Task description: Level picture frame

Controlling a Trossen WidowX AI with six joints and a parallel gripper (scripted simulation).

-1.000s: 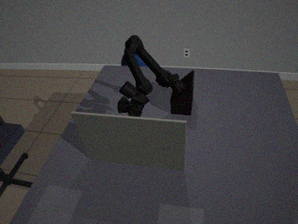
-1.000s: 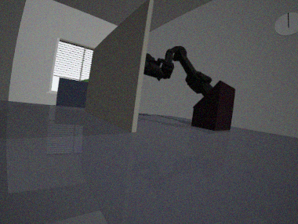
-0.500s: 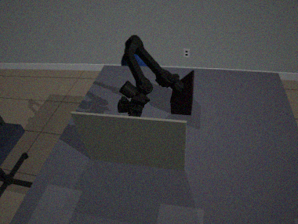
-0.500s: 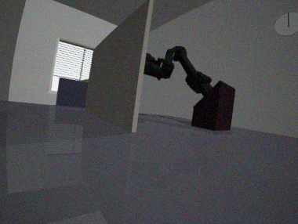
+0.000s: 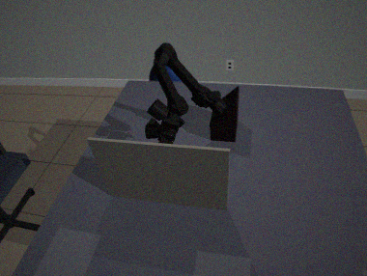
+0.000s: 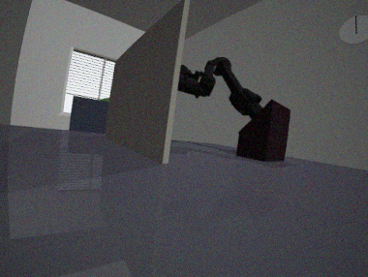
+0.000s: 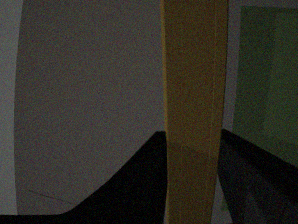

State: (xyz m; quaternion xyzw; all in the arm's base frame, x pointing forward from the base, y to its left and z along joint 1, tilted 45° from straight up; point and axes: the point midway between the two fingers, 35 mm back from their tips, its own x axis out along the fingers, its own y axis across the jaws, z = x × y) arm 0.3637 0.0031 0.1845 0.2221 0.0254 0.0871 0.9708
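The picture frame is 50 mm below my gripper tip, 10 mm to the right of it and 10 mm ahead of it. Round my gripper tip: wall panel 70 mm below, 20 mm ahead.
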